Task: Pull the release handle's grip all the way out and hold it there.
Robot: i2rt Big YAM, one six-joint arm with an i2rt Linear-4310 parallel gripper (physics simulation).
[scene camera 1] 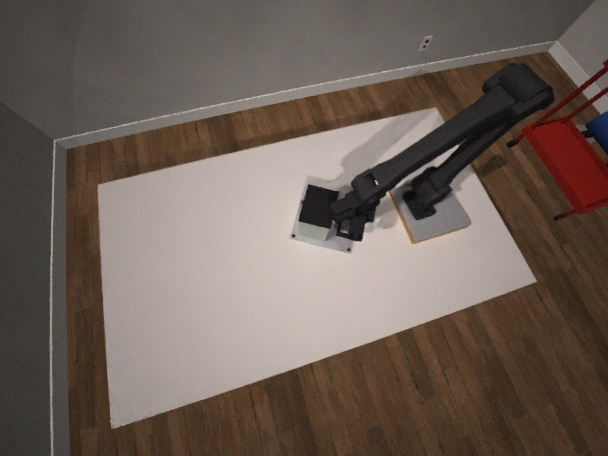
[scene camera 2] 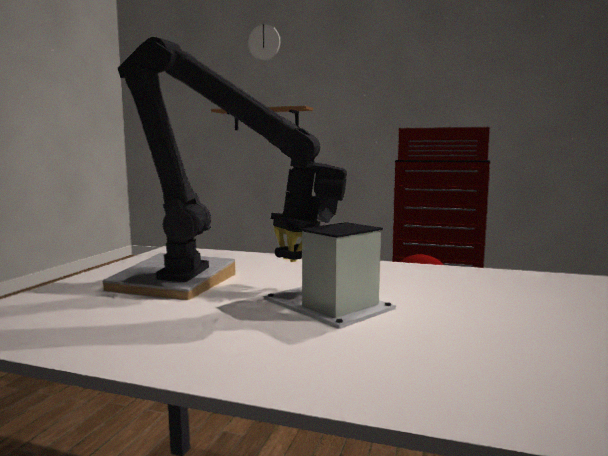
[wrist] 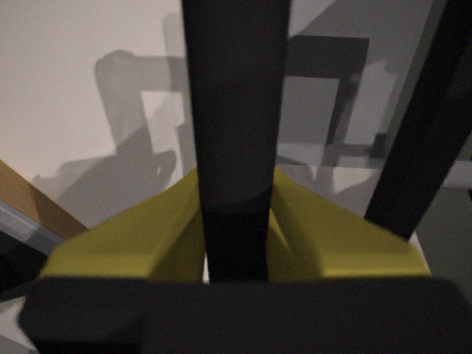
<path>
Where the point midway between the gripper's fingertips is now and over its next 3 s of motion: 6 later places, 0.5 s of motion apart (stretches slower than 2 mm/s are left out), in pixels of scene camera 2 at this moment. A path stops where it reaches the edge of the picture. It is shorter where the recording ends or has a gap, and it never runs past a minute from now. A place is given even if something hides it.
My gripper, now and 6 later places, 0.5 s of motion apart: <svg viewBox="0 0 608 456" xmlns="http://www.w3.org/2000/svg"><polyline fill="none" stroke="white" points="289,260 284,259 279,257 275,257 276,258 275,258 276,257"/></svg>
</path>
